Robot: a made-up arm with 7 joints.
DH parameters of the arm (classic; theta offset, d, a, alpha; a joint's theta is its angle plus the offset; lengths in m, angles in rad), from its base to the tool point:
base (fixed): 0 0.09 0 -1.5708
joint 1: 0 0.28 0.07 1.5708
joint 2: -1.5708 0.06 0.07 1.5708
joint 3: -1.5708 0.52 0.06 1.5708
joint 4: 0 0.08 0.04 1.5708
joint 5: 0 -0.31 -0.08 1.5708
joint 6: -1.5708 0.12 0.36 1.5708
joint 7: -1.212 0 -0.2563 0
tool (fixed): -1.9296 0.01 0 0
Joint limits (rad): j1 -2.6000..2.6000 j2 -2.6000..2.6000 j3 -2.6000..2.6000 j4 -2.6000..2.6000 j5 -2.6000..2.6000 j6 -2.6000..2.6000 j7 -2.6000..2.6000
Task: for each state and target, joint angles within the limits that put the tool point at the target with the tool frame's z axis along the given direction. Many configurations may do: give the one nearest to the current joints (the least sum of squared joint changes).
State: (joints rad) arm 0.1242 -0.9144 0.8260 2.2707 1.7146 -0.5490 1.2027
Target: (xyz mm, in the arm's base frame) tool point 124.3 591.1 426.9 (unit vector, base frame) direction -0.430 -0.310 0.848
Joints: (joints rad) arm 0.5886 -0.7687 0.6370 2.4642 1.7433 -0.3669 1.1589
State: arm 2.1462 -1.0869 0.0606 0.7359 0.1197 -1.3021 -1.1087
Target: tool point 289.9 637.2 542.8 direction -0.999 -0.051 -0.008
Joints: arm 1.9622 -1.5154 -0.1835 1.1614 0.5799 -1.9654 -0.8021
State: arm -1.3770 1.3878 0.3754 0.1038 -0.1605 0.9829 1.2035
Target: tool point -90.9 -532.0 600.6 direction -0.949 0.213 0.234
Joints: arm -1.2905 1.8186 0.0869 0.5707 0.1070 0.3503 0.8762
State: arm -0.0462 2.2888 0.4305 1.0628 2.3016 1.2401 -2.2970
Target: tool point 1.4 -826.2 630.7 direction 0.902 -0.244 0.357
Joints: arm 0.2818 1.7564 0.4718 0.9690 1.7864 0.3965 -2.2721
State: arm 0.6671 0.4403 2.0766 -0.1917 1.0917 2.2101 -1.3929
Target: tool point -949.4 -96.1 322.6 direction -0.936 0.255 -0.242
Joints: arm -0.0327 -0.2715 2.3738 0.2762 0.8816 1.7690 -1.2491
